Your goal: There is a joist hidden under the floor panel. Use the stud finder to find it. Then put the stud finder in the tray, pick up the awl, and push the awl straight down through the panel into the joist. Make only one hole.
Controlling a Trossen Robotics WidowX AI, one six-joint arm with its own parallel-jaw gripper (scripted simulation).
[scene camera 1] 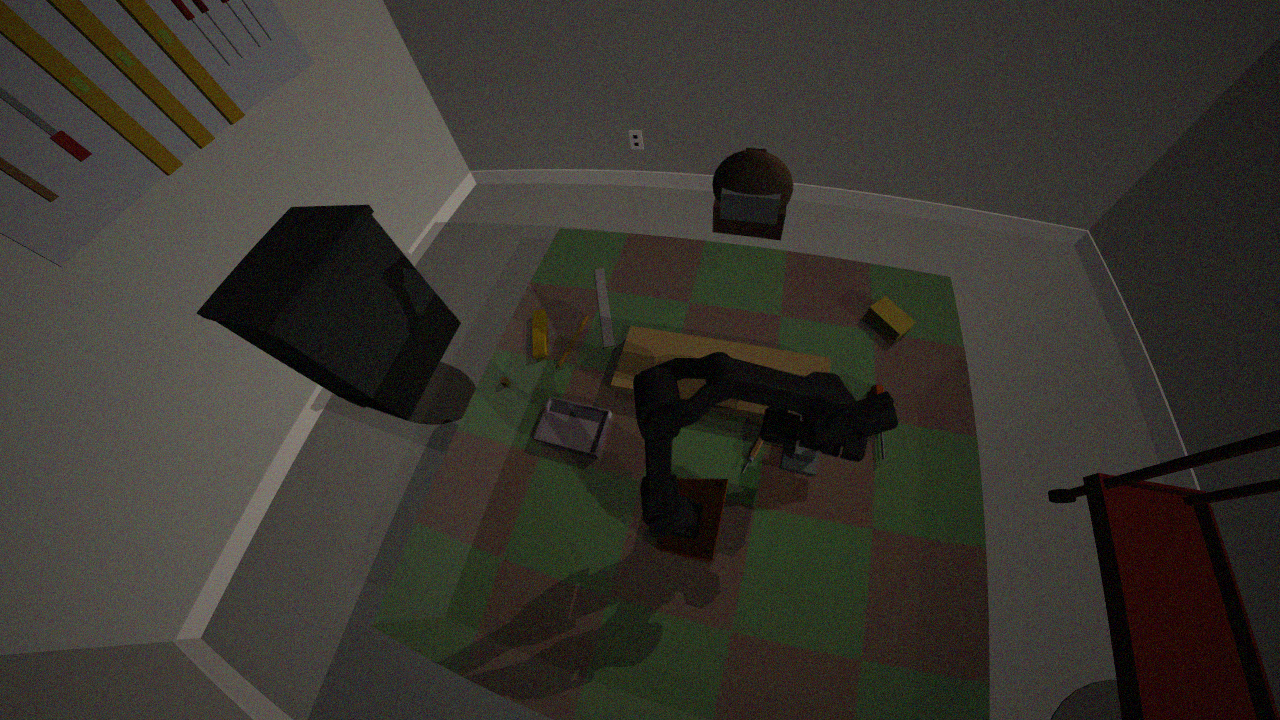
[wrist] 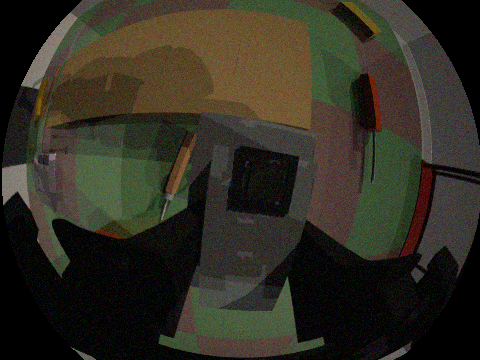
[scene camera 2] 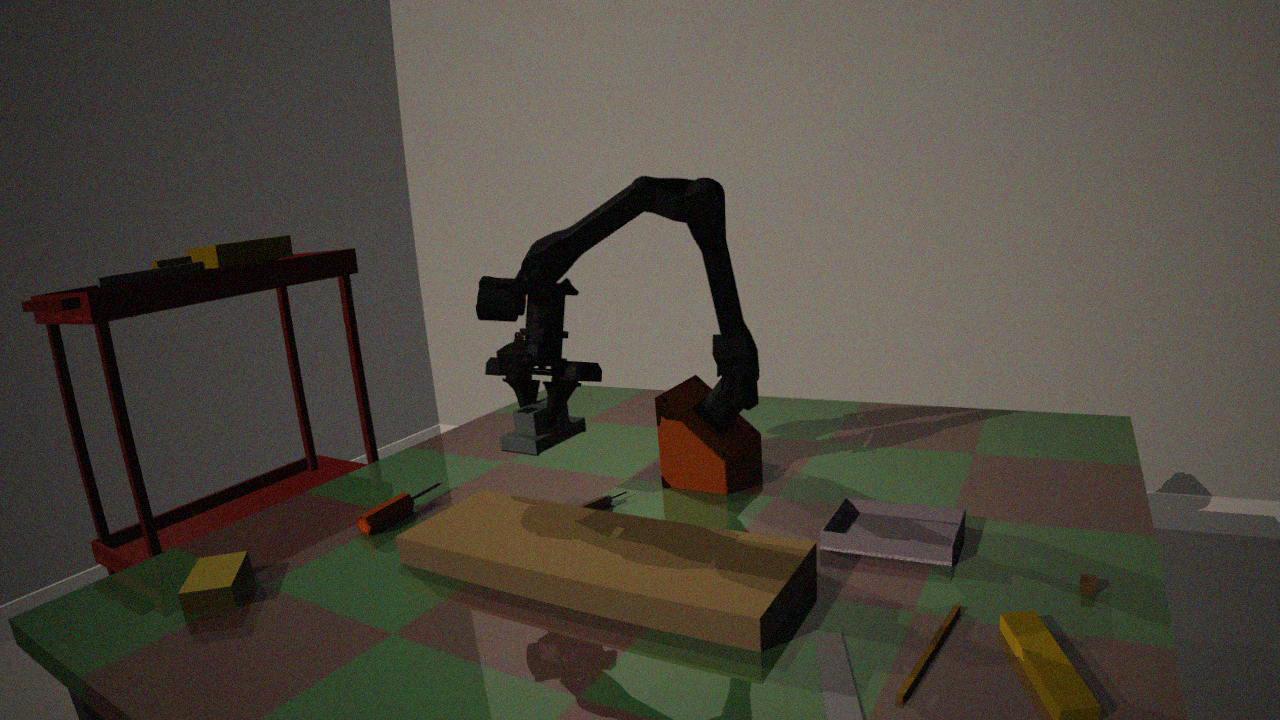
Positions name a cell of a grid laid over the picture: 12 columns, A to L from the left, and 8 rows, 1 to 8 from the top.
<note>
In view: the gripper (scene camera 2: F5), a grey stud finder (scene camera 2: E5), a wooden-handled awl (wrist: E4), an orange-handled screwdriver (scene camera 2: D6) and a grey tray (scene camera 2: I6).
The orange-handled screwdriver shows as well in the wrist view (wrist: J2). The gripper also shows in scene camera 1 (scene camera 1: H5) and in the wrist view (wrist: G5).
</note>
